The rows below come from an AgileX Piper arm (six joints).
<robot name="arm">
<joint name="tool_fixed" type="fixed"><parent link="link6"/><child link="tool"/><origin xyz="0 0 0" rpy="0 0 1.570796"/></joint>
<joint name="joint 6" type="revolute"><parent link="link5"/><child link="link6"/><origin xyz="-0.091 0 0" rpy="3.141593 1.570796 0"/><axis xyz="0 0 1"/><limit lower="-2.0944" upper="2.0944"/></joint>
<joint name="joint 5" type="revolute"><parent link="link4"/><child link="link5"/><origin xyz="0 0 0" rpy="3.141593 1.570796 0"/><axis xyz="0 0 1"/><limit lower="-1.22" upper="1.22"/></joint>
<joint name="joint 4" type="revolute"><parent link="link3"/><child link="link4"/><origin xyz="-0.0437 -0.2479 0" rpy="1.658 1.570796 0"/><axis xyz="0 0 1"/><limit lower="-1.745" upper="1.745"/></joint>
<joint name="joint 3" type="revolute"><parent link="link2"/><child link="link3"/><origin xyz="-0.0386 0.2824 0"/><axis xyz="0 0 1"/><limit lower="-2.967" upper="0"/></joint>
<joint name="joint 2" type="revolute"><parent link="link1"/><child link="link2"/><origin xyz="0 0 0" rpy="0 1.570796 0"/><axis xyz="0 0 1"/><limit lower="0" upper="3.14"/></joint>
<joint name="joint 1" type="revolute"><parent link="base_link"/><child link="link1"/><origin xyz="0 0 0.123" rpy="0 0 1.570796"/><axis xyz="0 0 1"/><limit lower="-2.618" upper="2.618"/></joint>
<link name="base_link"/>
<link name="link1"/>
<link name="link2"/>
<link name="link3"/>
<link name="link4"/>
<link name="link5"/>
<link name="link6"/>
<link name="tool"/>
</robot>
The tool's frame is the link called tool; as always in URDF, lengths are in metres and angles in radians.
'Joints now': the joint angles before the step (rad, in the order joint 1, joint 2, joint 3, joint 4, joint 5, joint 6). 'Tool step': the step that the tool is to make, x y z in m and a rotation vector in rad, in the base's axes. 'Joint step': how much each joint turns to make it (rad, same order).
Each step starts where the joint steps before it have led.
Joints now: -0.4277, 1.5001, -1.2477, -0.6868, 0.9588, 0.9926
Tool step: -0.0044, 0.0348, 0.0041, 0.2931, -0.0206, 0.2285
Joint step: 0.0001, -0.0673, 0.0001, 0.4564, 0.0358, -0.3744
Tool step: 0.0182, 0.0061, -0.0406, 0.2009, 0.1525, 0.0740
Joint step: 0.0022, 0.1191, 0.0000, 0.1681, 0.0889, -0.1202
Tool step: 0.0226, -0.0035, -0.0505, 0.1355, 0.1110, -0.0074
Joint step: -0.0021, 0.1586, -0.0006, 0.0848, -0.0011, -0.0197
